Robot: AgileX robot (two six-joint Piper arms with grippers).
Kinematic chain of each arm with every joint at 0, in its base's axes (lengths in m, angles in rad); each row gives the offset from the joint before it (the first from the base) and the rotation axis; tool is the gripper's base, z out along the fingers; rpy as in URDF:
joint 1: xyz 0 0 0.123 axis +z
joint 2: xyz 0 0 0 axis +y
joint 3: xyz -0.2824 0 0.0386 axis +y
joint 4: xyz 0.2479 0 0.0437 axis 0.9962 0 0.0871
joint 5: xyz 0 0 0 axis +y
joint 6: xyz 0.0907 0 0.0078 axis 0.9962 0 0.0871
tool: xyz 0 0 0 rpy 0 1.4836 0
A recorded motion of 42 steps. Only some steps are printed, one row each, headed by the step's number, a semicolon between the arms.
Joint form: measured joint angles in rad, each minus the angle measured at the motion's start. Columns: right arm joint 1, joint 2, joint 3, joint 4, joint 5, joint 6; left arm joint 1, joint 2, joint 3, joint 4, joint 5, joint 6.
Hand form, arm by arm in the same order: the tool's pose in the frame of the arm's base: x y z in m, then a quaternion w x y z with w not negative. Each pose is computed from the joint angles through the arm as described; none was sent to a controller.
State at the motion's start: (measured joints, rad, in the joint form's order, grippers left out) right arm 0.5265 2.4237 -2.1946 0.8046 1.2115 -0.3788; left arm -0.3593 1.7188 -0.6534 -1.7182 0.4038 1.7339
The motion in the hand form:
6: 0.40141 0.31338 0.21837 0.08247 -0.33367 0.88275 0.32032; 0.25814 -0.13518 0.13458 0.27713 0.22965 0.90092 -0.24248
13: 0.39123 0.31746 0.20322 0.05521 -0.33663 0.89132 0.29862; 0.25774 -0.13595 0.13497 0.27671 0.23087 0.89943 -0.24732
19: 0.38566 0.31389 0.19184 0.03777 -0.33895 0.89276 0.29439; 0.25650 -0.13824 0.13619 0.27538 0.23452 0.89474 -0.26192
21: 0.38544 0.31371 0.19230 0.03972 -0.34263 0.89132 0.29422; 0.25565 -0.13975 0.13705 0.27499 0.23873 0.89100 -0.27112
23: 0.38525 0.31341 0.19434 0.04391 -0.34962 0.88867 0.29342; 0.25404 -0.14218 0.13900 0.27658 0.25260 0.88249 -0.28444
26: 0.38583 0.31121 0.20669 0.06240 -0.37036 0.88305 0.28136; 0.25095 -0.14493 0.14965 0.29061 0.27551 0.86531 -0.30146
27: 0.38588 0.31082 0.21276 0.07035 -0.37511 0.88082 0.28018; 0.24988 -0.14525 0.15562 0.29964 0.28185 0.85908 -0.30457
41: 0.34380 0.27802 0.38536 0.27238 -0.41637 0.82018 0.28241; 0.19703 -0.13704 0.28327 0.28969 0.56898 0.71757 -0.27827
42: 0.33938 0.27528 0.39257 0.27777 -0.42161 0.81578 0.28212; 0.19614 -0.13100 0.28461 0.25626 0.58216 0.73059 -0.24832
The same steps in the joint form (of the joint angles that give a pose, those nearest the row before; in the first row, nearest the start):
6: 0.0358 -0.0485 0.0000 -0.1635 0.0072 0.0707; 0.0000 0.0000 0.0000 -0.0015 0.0035 0.0000
13: 0.0590 -0.0530 0.0564 -0.2028 0.0072 0.0888; 0.0000 0.0000 0.0000 -0.0015 0.0140 0.0000
19: 0.0590 -0.0664 0.1244 -0.1989 -0.0028 0.0651; 0.0000 0.0000 0.0000 -0.0015 0.0456 0.0000
21: 0.0590 -0.0687 0.1270 -0.1989 -0.0044 0.0563; 0.0000 0.0000 0.0000 -0.0015 0.0668 0.0039
23: 0.0590 -0.0730 0.1270 -0.2010 -0.0044 0.0425; 0.0000 -0.0019 0.0000 0.0018 0.1023 0.0225
26: 0.0590 -0.0918 0.1096 -0.2332 0.0037 0.0199; 0.0000 -0.0330 0.0000 0.0142 0.1483 0.0439
27: 0.0590 -0.1002 0.1016 -0.2386 0.0053 0.0154; 0.0000 -0.0529 0.0000 0.0172 0.1570 0.0490
41: 0.0590 -0.4245 0.0272 -0.2901 -0.0141 -0.0078; 0.0000 -0.4373 -0.2140 0.8326 0.5869 -0.3395
42: 0.0590 -0.4419 0.0272 -0.2898 -0.0063 -0.0155; 0.0000 -0.4422 -0.2407 0.9602 0.6251 -0.4242

